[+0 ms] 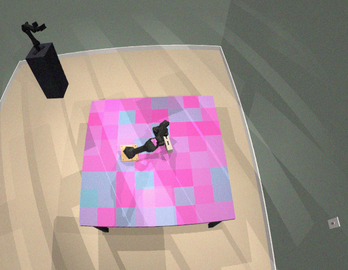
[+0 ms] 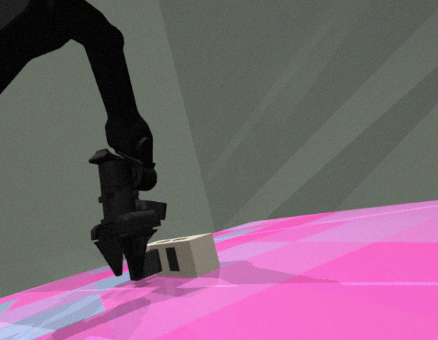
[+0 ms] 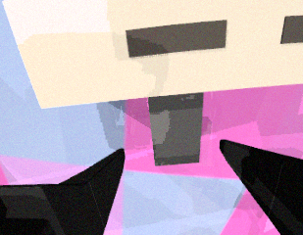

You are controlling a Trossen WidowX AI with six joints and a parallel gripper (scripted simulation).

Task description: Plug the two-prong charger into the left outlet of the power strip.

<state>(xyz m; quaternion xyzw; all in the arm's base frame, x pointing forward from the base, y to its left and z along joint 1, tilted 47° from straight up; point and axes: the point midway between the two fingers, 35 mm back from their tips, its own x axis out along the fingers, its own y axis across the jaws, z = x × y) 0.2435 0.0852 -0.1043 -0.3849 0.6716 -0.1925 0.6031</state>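
Now: the two-prong charger 5 cm ahead of my gripper tip, 1 cm to the left of it and 1 cm above it.
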